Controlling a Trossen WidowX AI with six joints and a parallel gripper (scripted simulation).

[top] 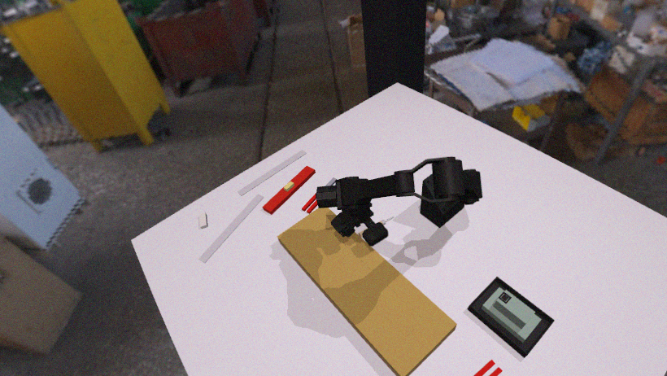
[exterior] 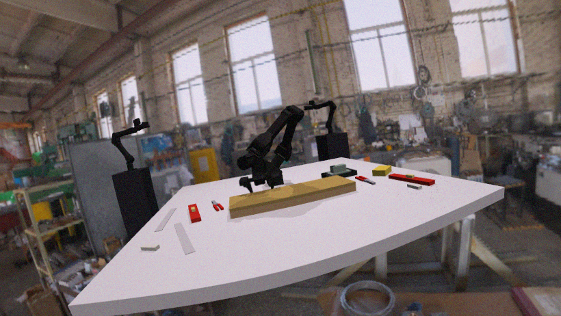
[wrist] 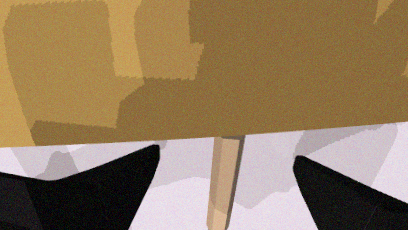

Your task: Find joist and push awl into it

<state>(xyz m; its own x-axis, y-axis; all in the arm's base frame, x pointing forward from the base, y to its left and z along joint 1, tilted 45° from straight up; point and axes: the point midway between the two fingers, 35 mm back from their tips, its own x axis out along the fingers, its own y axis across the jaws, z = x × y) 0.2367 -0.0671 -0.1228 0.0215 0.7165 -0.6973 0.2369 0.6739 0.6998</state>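
My gripper tip is 50 mm past the awl and 10 mm to the right of it. From my gripper tip the other things lie so: yellow block: 620 mm to the left, 110 mm ahead, 10 mm above; stud finder: 430 mm to the left, 60 mm behind, 40 mm above; black tray: 440 mm to the left, 50 mm behind, 10 mm above.
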